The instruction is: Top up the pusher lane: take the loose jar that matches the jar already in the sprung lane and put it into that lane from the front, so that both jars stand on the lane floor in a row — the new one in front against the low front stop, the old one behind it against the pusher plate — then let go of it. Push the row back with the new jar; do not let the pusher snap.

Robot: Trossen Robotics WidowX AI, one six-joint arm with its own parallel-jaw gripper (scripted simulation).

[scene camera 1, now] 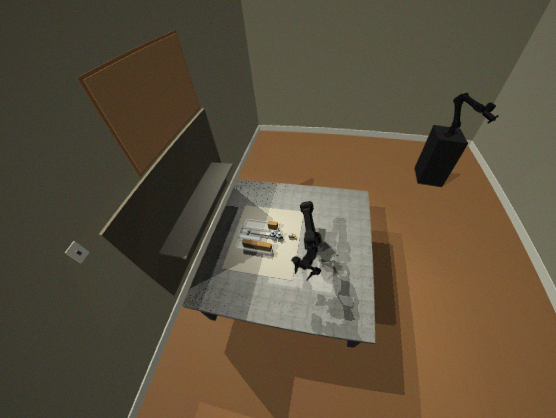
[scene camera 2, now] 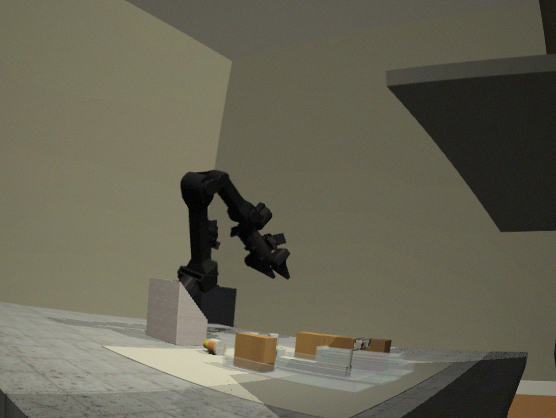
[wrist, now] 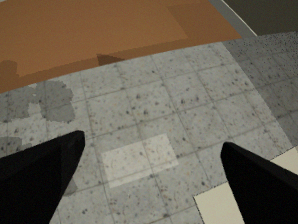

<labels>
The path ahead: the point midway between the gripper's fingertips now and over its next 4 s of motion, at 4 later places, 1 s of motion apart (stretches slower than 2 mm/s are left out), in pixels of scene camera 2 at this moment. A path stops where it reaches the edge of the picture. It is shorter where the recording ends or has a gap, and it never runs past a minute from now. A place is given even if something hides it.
My gripper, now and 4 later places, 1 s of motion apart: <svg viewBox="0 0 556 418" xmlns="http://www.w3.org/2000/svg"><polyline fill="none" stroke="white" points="281,278 298,328 254,323 252,347 253,323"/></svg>
</labels>
